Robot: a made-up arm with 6 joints. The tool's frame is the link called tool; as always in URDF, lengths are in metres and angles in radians. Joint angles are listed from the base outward. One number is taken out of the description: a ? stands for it. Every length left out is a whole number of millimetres.
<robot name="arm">
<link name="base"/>
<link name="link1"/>
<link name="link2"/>
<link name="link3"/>
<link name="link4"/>
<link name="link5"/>
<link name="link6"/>
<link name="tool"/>
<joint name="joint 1" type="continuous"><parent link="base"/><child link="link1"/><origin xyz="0 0 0.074" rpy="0 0 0"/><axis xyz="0 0 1"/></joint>
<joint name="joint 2" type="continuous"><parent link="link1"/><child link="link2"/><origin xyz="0 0 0" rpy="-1.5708 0 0"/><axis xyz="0 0 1"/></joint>
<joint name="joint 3" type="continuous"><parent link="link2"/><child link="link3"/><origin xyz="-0.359 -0.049 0" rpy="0 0 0"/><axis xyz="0 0 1"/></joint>
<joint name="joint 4" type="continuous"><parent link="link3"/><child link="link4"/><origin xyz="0.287 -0.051 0" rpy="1.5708 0 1.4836"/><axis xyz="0 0 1"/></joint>
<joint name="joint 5" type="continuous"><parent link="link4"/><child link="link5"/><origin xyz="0 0 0" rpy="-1.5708 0 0"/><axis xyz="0 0 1"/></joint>
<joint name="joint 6" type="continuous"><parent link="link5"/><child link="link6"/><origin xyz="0 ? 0" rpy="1.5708 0 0"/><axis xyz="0 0 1"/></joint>
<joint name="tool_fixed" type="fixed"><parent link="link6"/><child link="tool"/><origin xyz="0 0 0" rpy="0 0 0"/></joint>
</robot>
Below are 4 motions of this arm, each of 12 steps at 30 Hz.
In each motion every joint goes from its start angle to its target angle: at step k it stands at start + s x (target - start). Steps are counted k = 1, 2, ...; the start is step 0. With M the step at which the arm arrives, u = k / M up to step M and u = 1 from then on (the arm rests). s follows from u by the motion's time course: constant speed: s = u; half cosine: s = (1 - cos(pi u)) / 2; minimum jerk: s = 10 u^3 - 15 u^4 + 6 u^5.
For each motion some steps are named. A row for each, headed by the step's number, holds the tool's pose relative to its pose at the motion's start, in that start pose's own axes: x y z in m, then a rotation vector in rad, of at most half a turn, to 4 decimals.
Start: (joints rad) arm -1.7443 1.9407 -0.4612 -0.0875 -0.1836 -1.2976
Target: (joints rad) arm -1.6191 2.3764 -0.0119 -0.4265 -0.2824 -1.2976
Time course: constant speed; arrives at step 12
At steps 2, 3, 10, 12:
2: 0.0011 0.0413 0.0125 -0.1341 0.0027 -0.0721
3: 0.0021 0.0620 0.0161 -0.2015 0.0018 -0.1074
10: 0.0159 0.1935 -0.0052 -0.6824 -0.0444 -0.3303
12: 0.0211 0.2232 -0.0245 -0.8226 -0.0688 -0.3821

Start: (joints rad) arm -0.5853 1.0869 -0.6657 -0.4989 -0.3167 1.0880
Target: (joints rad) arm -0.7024 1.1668 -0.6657 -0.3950 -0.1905 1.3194
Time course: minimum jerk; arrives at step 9
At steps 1, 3, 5, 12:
1: 0.0000 -0.0006 0.0002 0.0031 0.0003 0.0040
3: 0.0000 -0.0114 0.0038 0.0561 0.0043 0.0735
5: 0.0004 -0.0332 0.0094 0.1608 0.0048 0.2131
12: 0.0013 -0.0553 0.0133 0.2655 -0.0043 0.3561

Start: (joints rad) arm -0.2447 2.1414 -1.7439 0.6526 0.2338 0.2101
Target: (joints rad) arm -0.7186 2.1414 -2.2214 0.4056 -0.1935 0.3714
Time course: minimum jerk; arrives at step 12
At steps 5, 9, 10, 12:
5: -0.1298 -0.0181 -0.0428 -0.0456 -0.3750 0.0134
9: -0.2976 -0.0528 -0.1768 -0.1156 -0.9679 -0.0385
10: -0.3135 -0.0567 -0.1978 -0.1244 -1.0399 -0.0528
12: -0.3213 -0.0587 -0.2091 -0.1291 -1.0772 -0.0611

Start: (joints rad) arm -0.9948 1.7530 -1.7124 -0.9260 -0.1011 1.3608
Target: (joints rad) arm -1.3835 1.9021 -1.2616 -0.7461 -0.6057 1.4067
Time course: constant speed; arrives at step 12
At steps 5, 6, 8, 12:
5: 0.0546 -0.1026 0.0015 0.0573 0.0847 0.1228
6: 0.0647 -0.1231 -0.0019 0.0709 0.0954 0.1528
8: 0.0839 -0.1632 -0.0121 0.0999 0.1100 0.2171
12: 0.1190 -0.2382 -0.0454 0.1649 0.1099 0.3581

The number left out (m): -0.111
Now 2 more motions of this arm.
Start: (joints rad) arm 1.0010 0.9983 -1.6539 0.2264 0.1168 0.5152
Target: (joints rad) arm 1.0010 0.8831 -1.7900 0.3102 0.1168 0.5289
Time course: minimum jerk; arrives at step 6
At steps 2, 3, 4, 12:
2: -0.0162 0.0155 -0.0123 -0.0377 -0.0376 0.0189
3: -0.0380 0.0366 -0.0311 -0.0912 -0.0883 0.0448
4: -0.0591 0.0570 -0.0520 -0.1461 -0.1375 0.0704
12: -0.0739 0.0713 -0.0684 -0.1867 -0.1723 0.0887

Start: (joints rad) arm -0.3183 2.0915 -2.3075 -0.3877 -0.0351 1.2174
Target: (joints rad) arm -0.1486 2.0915 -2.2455 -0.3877 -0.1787 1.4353
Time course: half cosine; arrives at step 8
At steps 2, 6, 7, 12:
2: 0.0125 0.0095 0.0001 -0.0287 0.0165 0.0404
6: 0.0718 0.0571 -0.0055 -0.1594 0.1075 0.2392
7: 0.0806 0.0645 -0.0073 -0.1783 0.1231 0.2702
12: 0.0837 0.0672 -0.0080 -0.1848 0.1286 0.2811

